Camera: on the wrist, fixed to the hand. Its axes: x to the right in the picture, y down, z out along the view.
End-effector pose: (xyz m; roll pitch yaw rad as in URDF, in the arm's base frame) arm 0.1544 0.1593 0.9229 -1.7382 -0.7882 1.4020
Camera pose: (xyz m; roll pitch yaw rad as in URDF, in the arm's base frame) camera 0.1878 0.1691 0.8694 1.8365 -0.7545 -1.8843
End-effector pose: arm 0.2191 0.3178 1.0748 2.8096 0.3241 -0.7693
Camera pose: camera 0.1797 0.2964 1.1202 -2.6369 0.2480 0.9115
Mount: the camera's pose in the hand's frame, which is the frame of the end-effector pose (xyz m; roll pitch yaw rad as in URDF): -0.0272 0.0531 -0.0227 0.1624 0.0621 -1.5936
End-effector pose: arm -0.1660 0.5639 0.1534 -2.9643 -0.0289 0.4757
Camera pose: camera -0.1647 0.5013 0.1656 -3.0131 -0.2386 2.0770
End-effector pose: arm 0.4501 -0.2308 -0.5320 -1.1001 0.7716 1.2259
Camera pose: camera 0.4263 -0.2857 -0.5543 -0.9172 -0.6856 0.5103
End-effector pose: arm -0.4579 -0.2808 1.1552 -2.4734 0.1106 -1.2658
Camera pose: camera -0.5197 -0.2702 1.1432 -2.8498 -0.7280 0.2366
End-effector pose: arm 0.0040 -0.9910 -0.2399 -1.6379 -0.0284 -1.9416
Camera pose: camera -0.0111 -0.9575 -0.2921 1.8318 -1.5194 1.1028
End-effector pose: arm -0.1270 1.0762 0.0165 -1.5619 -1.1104 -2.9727
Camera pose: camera -0.1659 1.0921 -0.0315 1.6998 -0.4364 0.2472
